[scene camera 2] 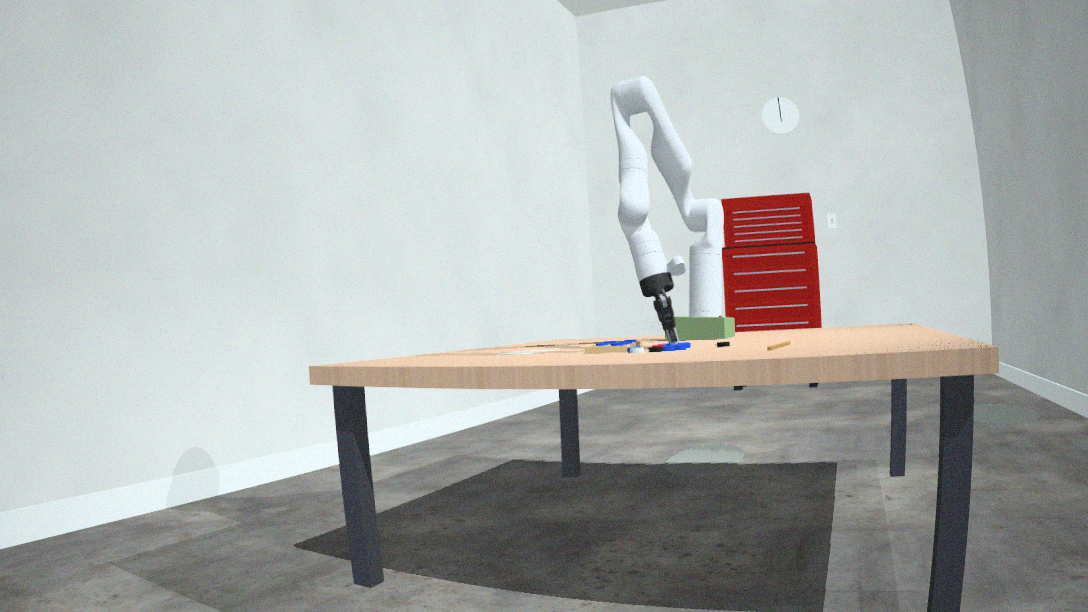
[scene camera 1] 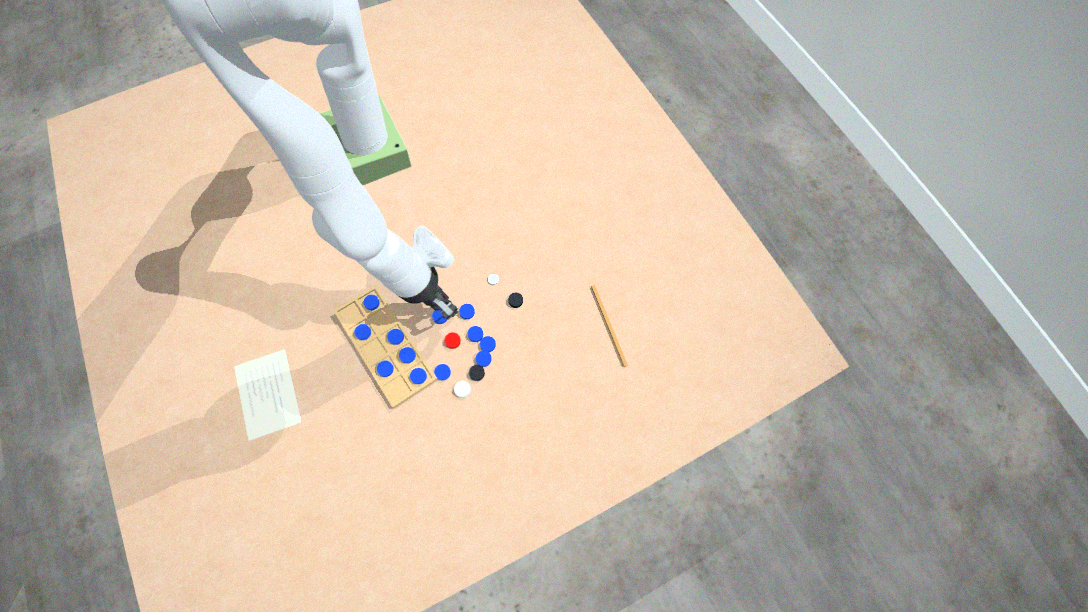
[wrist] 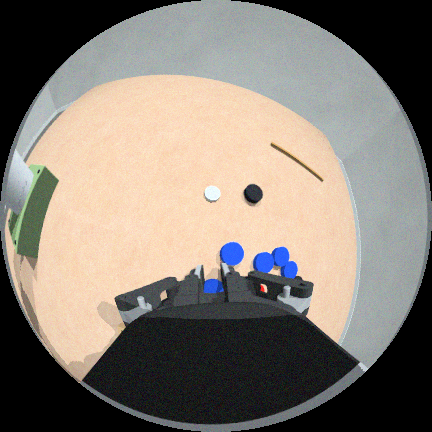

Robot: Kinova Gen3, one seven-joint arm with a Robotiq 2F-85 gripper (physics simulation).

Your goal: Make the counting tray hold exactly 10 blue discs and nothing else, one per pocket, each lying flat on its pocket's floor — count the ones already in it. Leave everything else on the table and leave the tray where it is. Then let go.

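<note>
My gripper [scene camera 1: 450,310] [scene camera 2: 672,344] [wrist: 211,271] is low at the table, tilted. Its fingers stand partly open with a narrow gap and hold nothing. One blue disc [scene camera 1: 439,317] [wrist: 212,286] shows partly behind the gap; another blue disc [scene camera 1: 467,311] [wrist: 232,254] lies just beyond one fingertip. The wooden counting tray [scene camera 1: 395,401] lies left of the gripper in scene view 1, with several blue discs in its pockets; the arm's shadow darkens part of it. Three blue discs [scene camera 1: 480,346] [wrist: 264,262] lie close together. Another blue disc [scene camera 1: 442,372] lies beside the tray's edge.
A red disc [scene camera 1: 452,340] lies inside the arc of loose discs. Black discs [scene camera 1: 515,299] [scene camera 1: 477,372] and white discs [scene camera 1: 493,279] [scene camera 1: 461,388] lie nearby. A thin wooden stick [scene camera 1: 608,325] lies right; a paper sheet [scene camera 1: 266,394] lies left. The green base block [scene camera 1: 388,163] stands behind.
</note>
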